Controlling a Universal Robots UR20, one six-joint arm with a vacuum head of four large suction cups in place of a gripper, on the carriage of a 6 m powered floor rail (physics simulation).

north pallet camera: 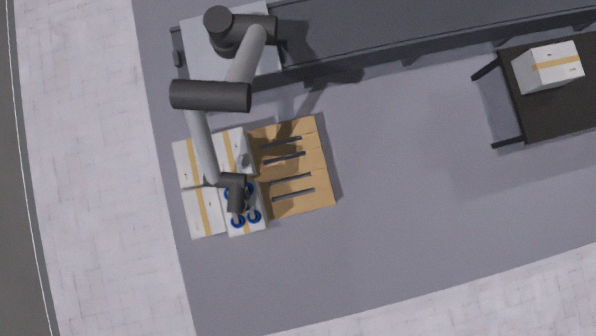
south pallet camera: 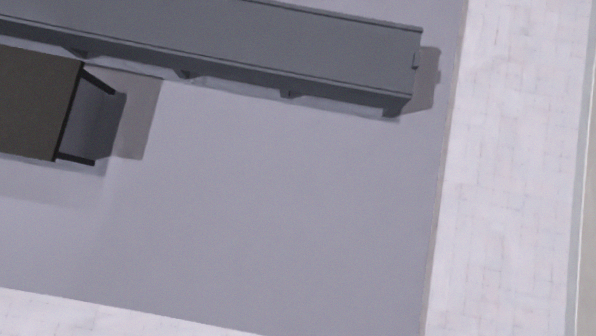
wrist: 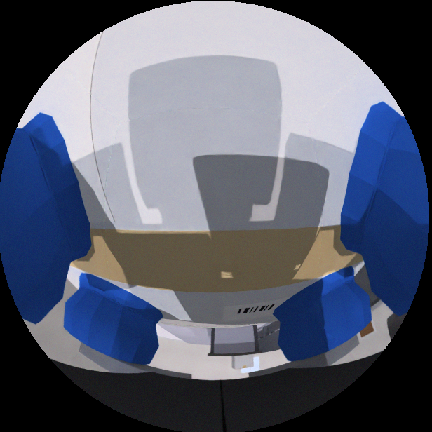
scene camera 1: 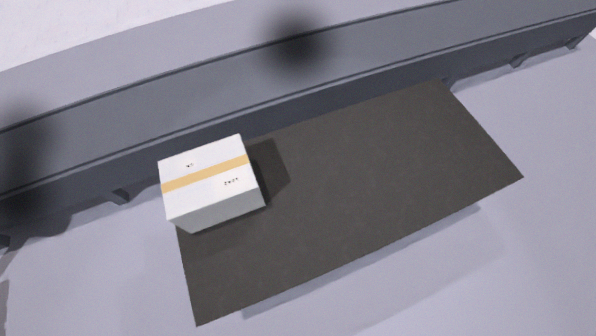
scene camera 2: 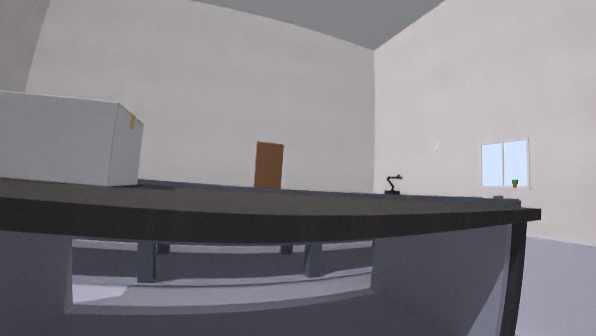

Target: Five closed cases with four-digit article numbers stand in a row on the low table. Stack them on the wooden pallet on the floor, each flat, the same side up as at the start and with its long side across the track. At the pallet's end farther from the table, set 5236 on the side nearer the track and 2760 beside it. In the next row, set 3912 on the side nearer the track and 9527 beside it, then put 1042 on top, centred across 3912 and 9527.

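Pixels of known places: arm's base, origin of the base link: (north pallet camera: 229, 44).
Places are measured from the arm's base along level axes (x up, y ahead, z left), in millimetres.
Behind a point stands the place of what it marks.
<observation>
In the north pallet camera my gripper (north pallet camera: 242, 205) {x -113, y 1225, z -177 mm} (wrist: 217, 260) has its four blue cups on the top of case 9527 (north pallet camera: 257, 226) {x -84, y 1405, z -104 mm} (wrist: 210, 125), whose digits are covered. This case sits flat in the pallet's second row, away from the track. Beside it on the track side is case 3912 (north pallet camera: 237, 142) {x -185, y 730, z -126 mm}, partly under the arm. In the far row stand 5236 (north pallet camera: 181, 160) {x -186, y 763, z -599 mm}, nearer the track, and 2760 (north pallet camera: 215, 215) {x -187, y 1252, z -423 mm}; their digits are too small to read. Bare boards of the wooden pallet (north pallet camera: 320, 187) {x -448, y 1228, z 447 mm} show toward the table. Case 1042 (scene camera 1: 210, 152) {x 200, y 667, z 2402 mm} (scene camera 2: 55, 137) {x 82, y 904, z 2385 mm} (north pallet camera: 550, 77) {x 200, y 863, z 2247 mm} stands on the low table (scene camera 1: 350, 190) {x -40, y 992, z 2969 mm} (scene camera 2: 300, 227) {x -58, y 1300, z 2962 mm} (north pallet camera: 550, 120) {x -40, y 1159, z 2353 mm}.
The rail track (north pallet camera: 400, 30) (south pallet camera: 300, 55) runs alongside pallet and table. The carriage (north pallet camera: 192, 50) {x 0, y -23, z -289 mm} stands at its end by the pallet, and the forearm (north pallet camera: 200, 137) {x 596, y 821, z -200 mm} reaches over the cases. The table's corner (south pallet camera: 30, 110) {x -40, y 957, z 3650 mm} also shows in the south pallet camera.
</observation>
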